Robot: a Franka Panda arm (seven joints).
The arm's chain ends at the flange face. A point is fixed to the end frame.
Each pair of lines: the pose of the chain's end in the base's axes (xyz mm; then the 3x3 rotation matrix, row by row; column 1 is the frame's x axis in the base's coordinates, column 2 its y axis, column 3 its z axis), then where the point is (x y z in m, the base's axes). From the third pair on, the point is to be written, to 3 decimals.
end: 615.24, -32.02, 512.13; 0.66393, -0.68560, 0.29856; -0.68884, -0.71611, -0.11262; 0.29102, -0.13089, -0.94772
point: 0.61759 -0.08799 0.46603
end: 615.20, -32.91, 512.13; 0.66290, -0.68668, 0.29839; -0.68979, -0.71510, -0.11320; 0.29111, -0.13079, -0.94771
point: 0.61747 -0.08889 0.46603
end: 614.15, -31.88, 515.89; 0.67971, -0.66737, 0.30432; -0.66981, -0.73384, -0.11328; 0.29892, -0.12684, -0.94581
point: 0.618 -0.088 0.470
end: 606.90, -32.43, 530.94; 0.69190, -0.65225, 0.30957; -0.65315, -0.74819, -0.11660; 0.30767, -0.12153, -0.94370
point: 0.612 -0.089 0.486
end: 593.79, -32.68, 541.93; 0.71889, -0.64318, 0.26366; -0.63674, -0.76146, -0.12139; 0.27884, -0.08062, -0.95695
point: 0.598 -0.090 0.497
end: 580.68, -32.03, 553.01; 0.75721, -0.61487, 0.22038; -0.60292, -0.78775, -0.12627; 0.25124, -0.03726, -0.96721
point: 0.585 -0.090 0.509
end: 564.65, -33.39, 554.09; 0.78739, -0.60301, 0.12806; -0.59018, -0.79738, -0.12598; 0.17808, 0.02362, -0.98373
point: 0.565 -0.091 0.510
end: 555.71, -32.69, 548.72; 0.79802, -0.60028, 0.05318; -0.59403, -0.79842, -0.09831; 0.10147, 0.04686, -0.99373
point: 0.553 -0.089 0.503
